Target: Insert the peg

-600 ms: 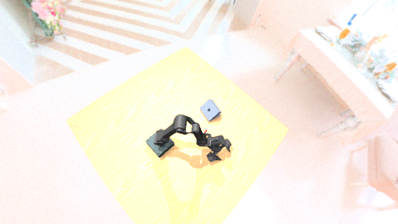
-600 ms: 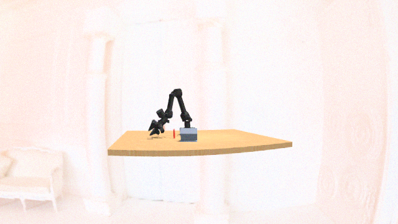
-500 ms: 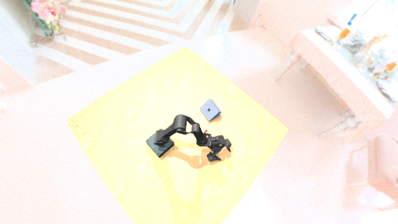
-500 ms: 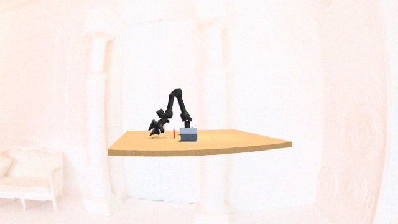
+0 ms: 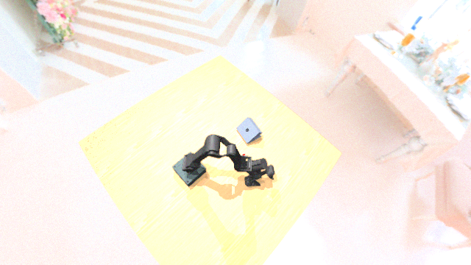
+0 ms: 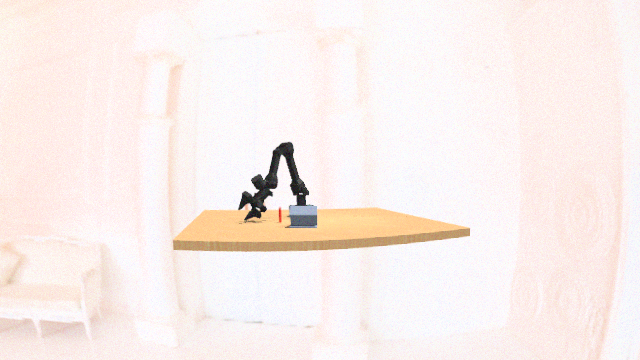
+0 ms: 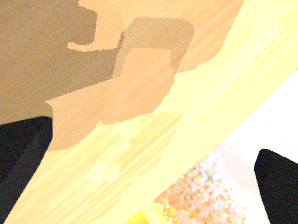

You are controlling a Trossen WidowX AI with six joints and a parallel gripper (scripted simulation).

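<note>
My gripper tip is now 210 mm to the right of the peg and 20 mm below it.
</note>
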